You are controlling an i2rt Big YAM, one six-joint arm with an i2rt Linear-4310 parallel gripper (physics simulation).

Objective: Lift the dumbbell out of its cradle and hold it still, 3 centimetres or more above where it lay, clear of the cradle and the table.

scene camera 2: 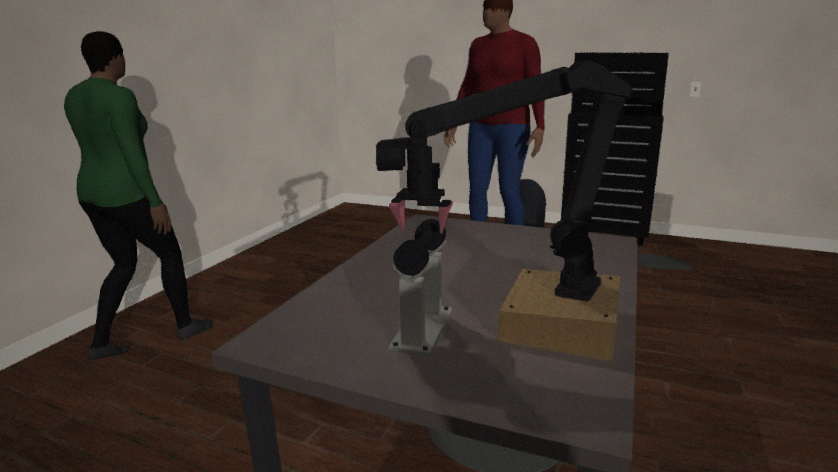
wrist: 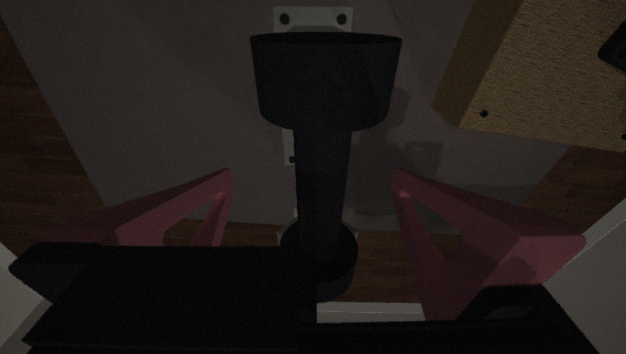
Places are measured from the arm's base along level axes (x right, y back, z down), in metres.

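Pixels of known places: gripper, fingertip midpoint: (scene camera 2: 422,232) (wrist: 311,176); arm's base, link origin: (scene camera 2: 578,289).
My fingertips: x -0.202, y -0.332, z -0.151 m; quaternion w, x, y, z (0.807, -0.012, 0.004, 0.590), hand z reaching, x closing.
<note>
For each thing: its middle in the pictures, then the offset to it from my fingertips. Level surfaces: height alone.
- black dumbbell, body centre: (wrist: 320,191) (scene camera 2: 421,245) dx -0.027, dy +0.016, dz +0.022 m
- pale cradle, body centre: (wrist: 314,126) (scene camera 2: 422,291) dx -0.027, dy +0.016, dz +0.141 m
- grey table, surface height: dz +0.245 m
The black dumbbell (scene camera 2: 411,257) (wrist: 322,170) lies level in the top of the pale cradle (scene camera 2: 412,310) (wrist: 313,18), which stands on the table. In the wrist view its handle runs up and down the picture, between the two fingers, with one end weight near the top and the other partly hidden behind the gripper body. My gripper (scene camera 2: 422,229) (wrist: 311,176) points down and is open and empty. Its pink fingertips are wide apart, one on each side of the handle, at about the height of the far end weight in the scene view. No contact with the dumbbell shows.
The grey table (scene camera 2: 328,328) carries the cradle and the wooden block (scene camera 2: 557,325) (wrist: 545,85) under the arm's base, to the right of the cradle. A person in green (scene camera 2: 111,140) stands left of the table, one in red (scene camera 2: 504,64) behind it. A black drawer cabinet (scene camera 2: 621,150) stands at the back.
</note>
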